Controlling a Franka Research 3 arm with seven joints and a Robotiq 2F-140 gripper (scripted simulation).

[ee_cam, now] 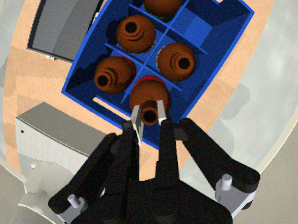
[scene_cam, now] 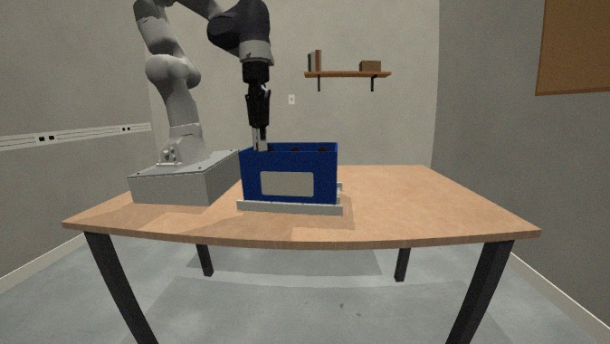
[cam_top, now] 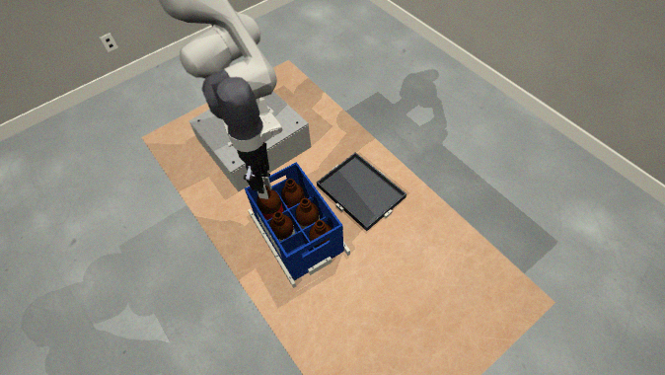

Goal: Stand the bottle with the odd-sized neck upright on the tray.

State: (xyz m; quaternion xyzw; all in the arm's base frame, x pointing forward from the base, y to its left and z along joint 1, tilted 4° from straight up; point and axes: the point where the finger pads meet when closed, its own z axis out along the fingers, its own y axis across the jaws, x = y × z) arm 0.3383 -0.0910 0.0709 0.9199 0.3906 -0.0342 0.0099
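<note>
The bottle lies 80 mm below my hand. The rest, counted from my hand: blue crate 120 mm below, 90 mm ahead, 40 mm to the left; then dark grey tray 310 mm to the left, 190 mm below, 60 mm ahead.
</note>
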